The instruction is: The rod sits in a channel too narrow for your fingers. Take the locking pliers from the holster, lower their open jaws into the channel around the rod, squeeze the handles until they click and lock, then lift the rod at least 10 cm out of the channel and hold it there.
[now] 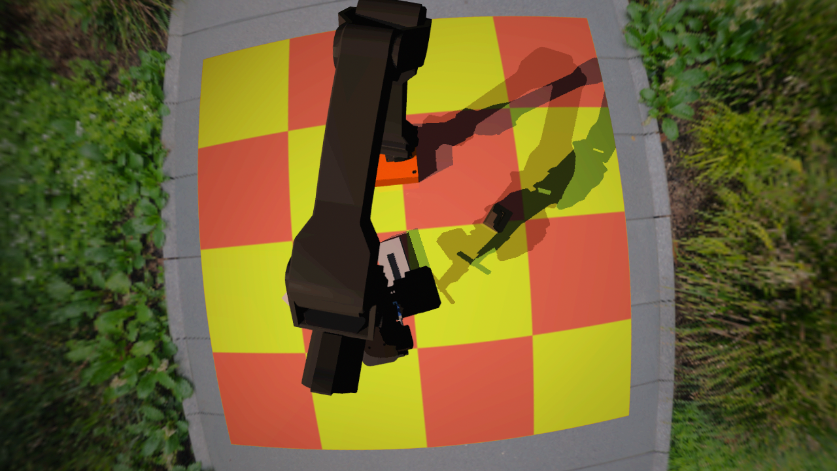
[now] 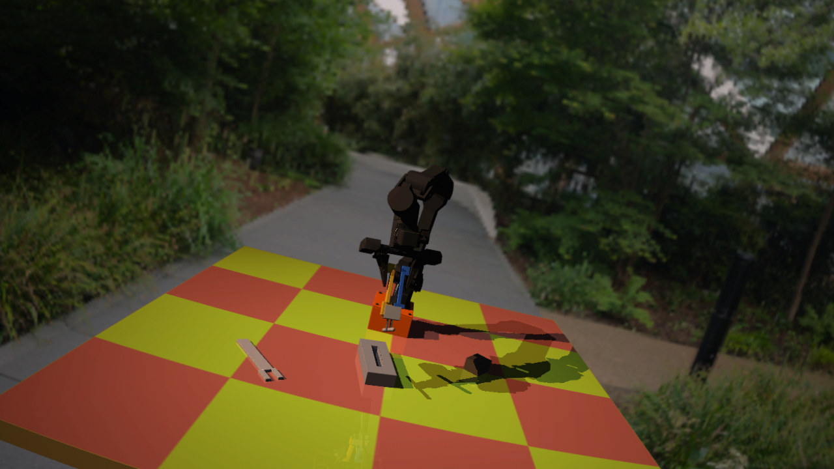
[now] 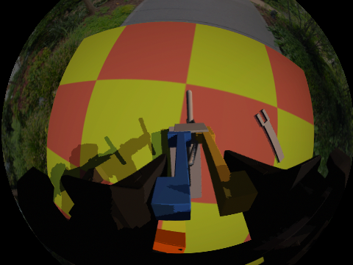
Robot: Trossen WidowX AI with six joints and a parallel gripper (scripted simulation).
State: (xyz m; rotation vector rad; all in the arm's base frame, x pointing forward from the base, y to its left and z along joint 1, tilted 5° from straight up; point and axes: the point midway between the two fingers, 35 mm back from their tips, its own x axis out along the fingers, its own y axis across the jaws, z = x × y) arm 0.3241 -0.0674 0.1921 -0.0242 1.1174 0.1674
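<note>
Now: the yellow handle 2 cm to the right of my gripper tip. From my gripper tip the other things lie so: thin grey rod 4 cm ahead, 9 cm below; then forked strip 7 cm ahead, 26 cm to the right, 22 cm below; then grey channel block 4 cm behind, 21 cm below.
</note>
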